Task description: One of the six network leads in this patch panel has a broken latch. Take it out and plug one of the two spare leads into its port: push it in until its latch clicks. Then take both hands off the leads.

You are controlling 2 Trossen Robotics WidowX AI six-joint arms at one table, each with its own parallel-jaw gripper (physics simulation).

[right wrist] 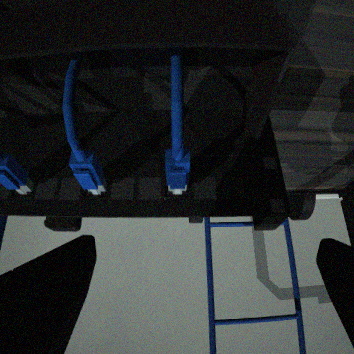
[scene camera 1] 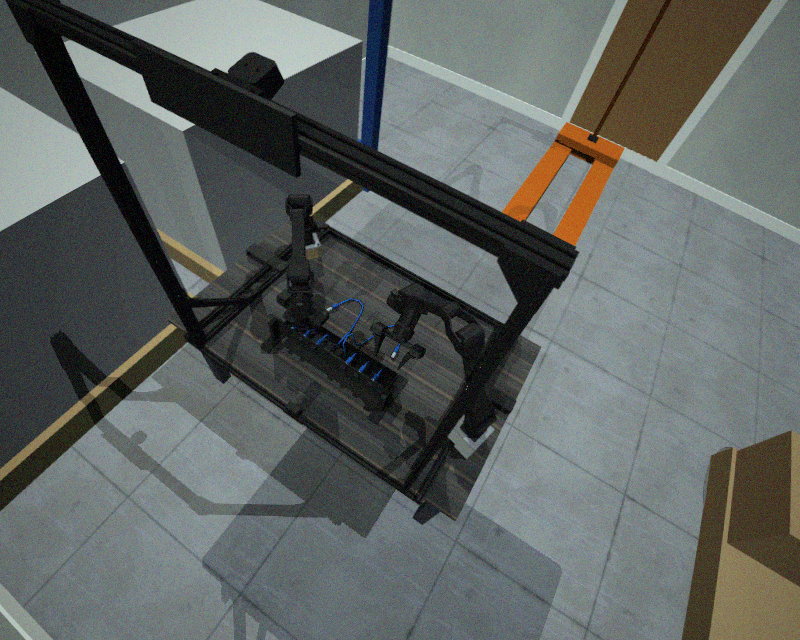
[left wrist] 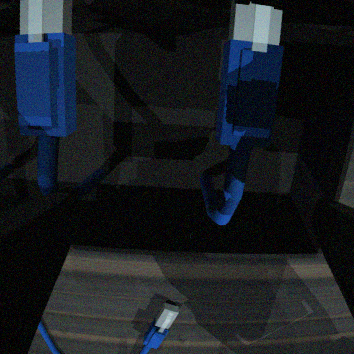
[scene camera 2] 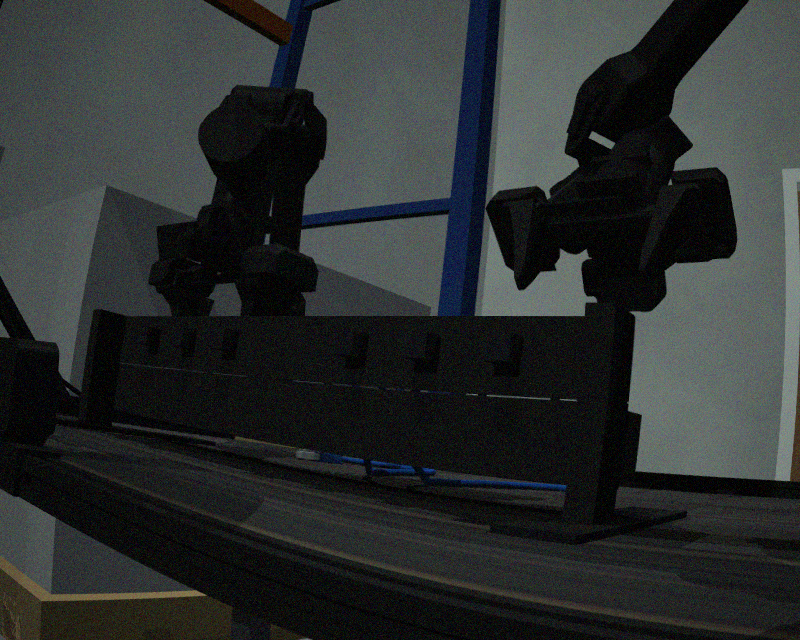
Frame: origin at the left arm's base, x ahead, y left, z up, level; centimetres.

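Seen in the pictures: left gripper, fingertip midpoint: [scene camera 1: 304, 321] [left wrist: 200, 206]; right gripper, fingertip midpoint: [right wrist: 209, 250] [scene camera 1: 386, 362] [scene camera 2: 578, 280]; left arm's base at its link origin: [scene camera 1: 305, 239]; right arm's base at its link origin: [scene camera 1: 473, 428].
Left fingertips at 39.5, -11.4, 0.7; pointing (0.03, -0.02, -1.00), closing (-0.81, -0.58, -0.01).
Note:
Offsets run from my left fingertips to a thing's top centre, as dx, dy, dz. "pt": to the spot under its first point. Level surfaces: height alone.
The black patch panel {+15.5, +6.0, +3.3} [scene camera 1: 368, 395] [scene camera 2: 366, 413] [right wrist: 105, 208] stands on the wooden table. Blue leads sit plugged in its ports. Two show close up in the left wrist view, one {pt +5.7, -0.8, +1.9} [left wrist: 46, 84] at the left and one {pt +1.8, -3.6, +1.9} [left wrist: 251, 91] at the right. Three show in the right wrist view, among them one {pt +24.6, +13.8, +1.9} [right wrist: 86, 172] and one [right wrist: 177, 172]. A spare lead's plug {pt -7.3, +11.7, -6.5} [left wrist: 163, 323] [scene camera 1: 332, 309] lies loose on the table behind the panel. A second spare plug {pt +18.3, +28.3, -6.6} [scene camera 1: 394, 351] lies near my right gripper. My left gripper [scene camera 1: 299, 314] [scene camera 2: 229, 299] is open and empty above the panel's left part. My right gripper [scene camera 1: 404, 352] [scene camera 2: 607, 254] [right wrist: 209, 250] is open and empty above the panel's right end.
A black gantry frame [scene camera 1: 436, 203] spans over the table {dz -7.6} [scene camera 1: 461, 375]. A blue post [scene camera 1: 375, 70] [scene camera 2: 467, 159] stands behind. A blue lead {pt +10.5, +21.0, -7.3} [scene camera 2: 461, 483] runs along the table under the panel. An orange frame [scene camera 1: 569, 184] lies on the floor far off.

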